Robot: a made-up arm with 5 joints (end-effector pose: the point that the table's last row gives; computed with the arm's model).
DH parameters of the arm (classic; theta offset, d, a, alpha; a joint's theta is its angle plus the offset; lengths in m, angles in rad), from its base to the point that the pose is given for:
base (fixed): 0 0.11 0 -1.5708
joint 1: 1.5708 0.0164 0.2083 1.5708
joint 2: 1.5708 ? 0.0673 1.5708
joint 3: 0 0.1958 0.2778 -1.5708
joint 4: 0 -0.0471 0.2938 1.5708
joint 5: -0.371 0 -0.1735 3.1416
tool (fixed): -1.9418 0.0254 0 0
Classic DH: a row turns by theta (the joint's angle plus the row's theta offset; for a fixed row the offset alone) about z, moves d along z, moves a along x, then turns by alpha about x.
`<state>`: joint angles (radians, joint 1 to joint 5).
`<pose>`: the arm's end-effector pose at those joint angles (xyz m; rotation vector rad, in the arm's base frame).
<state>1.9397 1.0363 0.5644 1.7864 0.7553</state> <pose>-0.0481 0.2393 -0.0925 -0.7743 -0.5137 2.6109</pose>
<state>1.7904 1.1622 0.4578 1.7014 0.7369</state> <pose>0.0221 0.2090 -0.0866 -1.0613 -0.6123 2.4550</pose>
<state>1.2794 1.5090 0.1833 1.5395 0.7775</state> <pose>0.1553 0.0980 0.0377 -1.8771 -0.8483 1.7496</pose>
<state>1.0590 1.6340 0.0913 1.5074 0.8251</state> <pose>0.1563 0.0515 0.1037 -2.1241 -0.9373 1.3770</pose>
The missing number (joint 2, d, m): 0.1809
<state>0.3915 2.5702 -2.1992 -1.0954 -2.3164</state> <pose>-0.1618 0.5062 0.3619 -1.5043 -1.3420 0.8382</pose>
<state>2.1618 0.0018 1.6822 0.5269 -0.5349</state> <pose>-0.5709 -0.0525 -0.2232 -0.9500 1.4126 -0.8153</pose>
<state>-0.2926 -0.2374 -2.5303 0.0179 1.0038</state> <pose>0.1355 -0.3843 -0.1456 -0.4113 -0.0330 1.4690</pose>
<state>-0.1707 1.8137 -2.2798 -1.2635 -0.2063</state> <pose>-0.0696 0.3658 -0.1535 0.0349 -2.4882 0.1892</pose>
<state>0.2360 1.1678 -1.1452 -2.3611 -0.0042</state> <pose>-0.0373 0.3637 -0.0625 -1.0525 -0.9716 -0.1012</pose>
